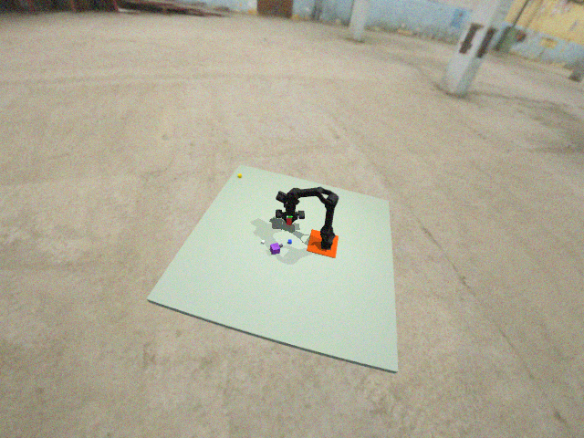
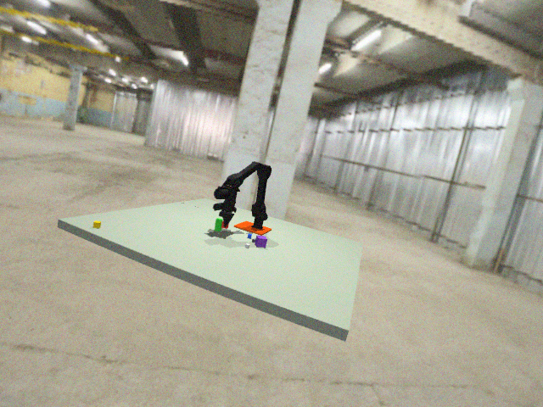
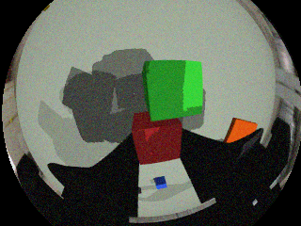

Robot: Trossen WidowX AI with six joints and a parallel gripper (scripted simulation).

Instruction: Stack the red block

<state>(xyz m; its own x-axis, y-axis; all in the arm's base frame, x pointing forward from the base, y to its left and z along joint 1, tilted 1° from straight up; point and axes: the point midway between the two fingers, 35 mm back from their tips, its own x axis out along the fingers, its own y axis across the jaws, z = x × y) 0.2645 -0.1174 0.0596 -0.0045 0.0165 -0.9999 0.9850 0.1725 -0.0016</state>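
Now: gripper tip 3 cm past the small blue cube, 14 cm to the right of it and 2 cm above it. From my gripper tip the other things lie so: small white cube (14 cm ahead, 18 cm to the left, 3 cm below); purple cube (5 cm ahead, 22 cm to the left, 1 cm below); red block (1 cm above).
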